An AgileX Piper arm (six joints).
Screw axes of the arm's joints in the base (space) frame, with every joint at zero. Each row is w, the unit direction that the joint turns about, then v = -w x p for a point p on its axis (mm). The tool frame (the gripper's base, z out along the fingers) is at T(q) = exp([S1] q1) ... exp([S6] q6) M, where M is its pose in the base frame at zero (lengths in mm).
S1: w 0 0 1 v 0 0 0
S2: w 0 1 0 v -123 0 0
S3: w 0 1 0 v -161.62 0 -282.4
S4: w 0.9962 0 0.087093 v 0 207.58 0
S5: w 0 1 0 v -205.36 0 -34.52
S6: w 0.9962 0 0.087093 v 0 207.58 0
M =
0.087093 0 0.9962 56.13
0 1 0 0
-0.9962 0 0.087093 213.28
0 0 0 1
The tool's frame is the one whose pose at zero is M.
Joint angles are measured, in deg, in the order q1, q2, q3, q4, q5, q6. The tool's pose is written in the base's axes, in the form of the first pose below.
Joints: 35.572, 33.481, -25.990, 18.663, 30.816, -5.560
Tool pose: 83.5, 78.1, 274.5, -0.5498, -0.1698, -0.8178, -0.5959, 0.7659, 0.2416
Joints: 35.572, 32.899, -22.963, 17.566, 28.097, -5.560
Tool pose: 83.6, 75.7, 261.5, -0.5409, -0.1747, -0.8227, -0.5886, 0.7773, 0.2220
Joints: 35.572, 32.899, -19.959, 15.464, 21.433, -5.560
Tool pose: 88.1, 73.9, 252.5, -0.4856, -0.1584, -0.8597, -0.5805, 0.7938, 0.1816
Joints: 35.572, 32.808, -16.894, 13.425, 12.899, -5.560
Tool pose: 92.7, 72.1, 246.4, -0.4025, -0.1268, -0.9066, -0.5718, 0.8083, 0.1408
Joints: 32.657, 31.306, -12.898, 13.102, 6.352, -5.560
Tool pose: 94.3, 63.2, 235.4, -0.3527, -0.0718, -0.9330, -0.5179, 0.8454, 0.1307
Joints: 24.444, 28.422, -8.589, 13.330, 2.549, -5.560
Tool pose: 95.1, 44.3, 221.3, -0.3256, 0.0003, -0.9455, -0.3822, 0.9146, 0.1319
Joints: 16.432, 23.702, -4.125, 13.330, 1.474, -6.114
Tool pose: 88.7, 26.7, 204.9, -0.2987, 0.0428, -0.9534, -0.2528, 0.9597, 0.1223
